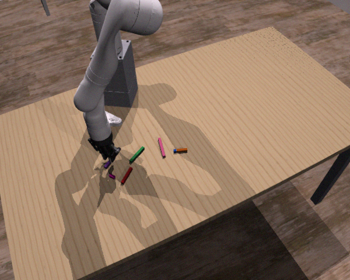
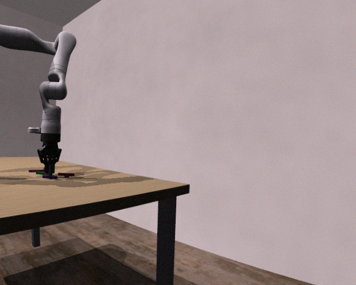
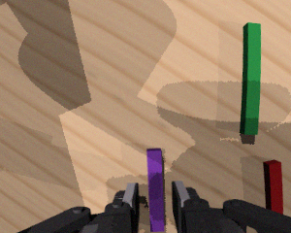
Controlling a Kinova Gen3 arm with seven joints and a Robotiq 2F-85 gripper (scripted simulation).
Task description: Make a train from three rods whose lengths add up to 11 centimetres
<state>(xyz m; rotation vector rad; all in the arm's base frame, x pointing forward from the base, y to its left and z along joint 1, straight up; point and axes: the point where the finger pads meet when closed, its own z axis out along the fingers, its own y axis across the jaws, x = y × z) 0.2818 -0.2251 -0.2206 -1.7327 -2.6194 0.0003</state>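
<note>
Now: hand 30 mm above the purple rod. Also, from my hand: short magenta rod (60 mm ahead, 30 mm to the right, 30 mm below); then red rod (90 mm ahead, 30 mm below, 20 mm to the left); then green rod (100 mm to the left, 40 mm ahead, 30 mm below).
</note>
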